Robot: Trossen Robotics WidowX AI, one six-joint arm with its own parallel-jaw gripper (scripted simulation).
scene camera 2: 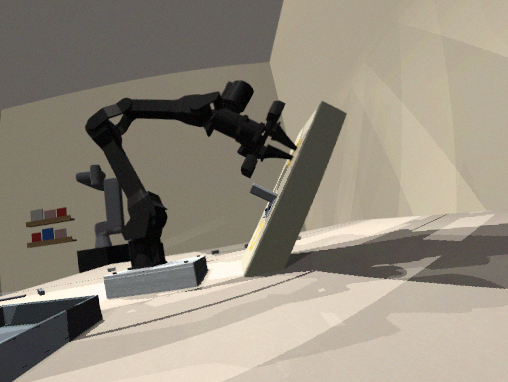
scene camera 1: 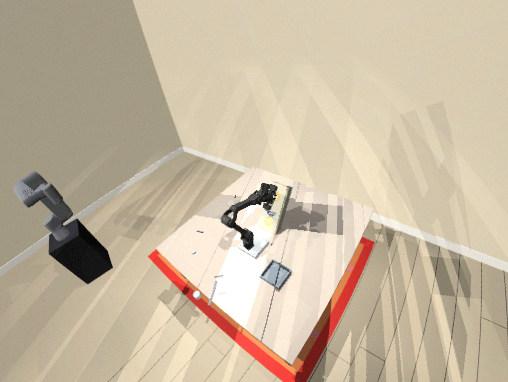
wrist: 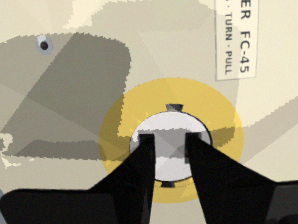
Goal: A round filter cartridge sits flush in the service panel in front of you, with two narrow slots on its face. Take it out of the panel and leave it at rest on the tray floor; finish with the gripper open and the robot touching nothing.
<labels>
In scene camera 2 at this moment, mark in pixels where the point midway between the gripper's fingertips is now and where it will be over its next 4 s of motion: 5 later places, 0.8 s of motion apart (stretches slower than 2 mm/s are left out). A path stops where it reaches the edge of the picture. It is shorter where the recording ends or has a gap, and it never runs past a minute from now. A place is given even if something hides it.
My gripper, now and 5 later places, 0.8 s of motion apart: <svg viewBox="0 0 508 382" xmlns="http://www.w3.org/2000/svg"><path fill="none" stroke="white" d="M296 154L297 155L282 148L267 152L261 172L267 132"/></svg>
</labels>
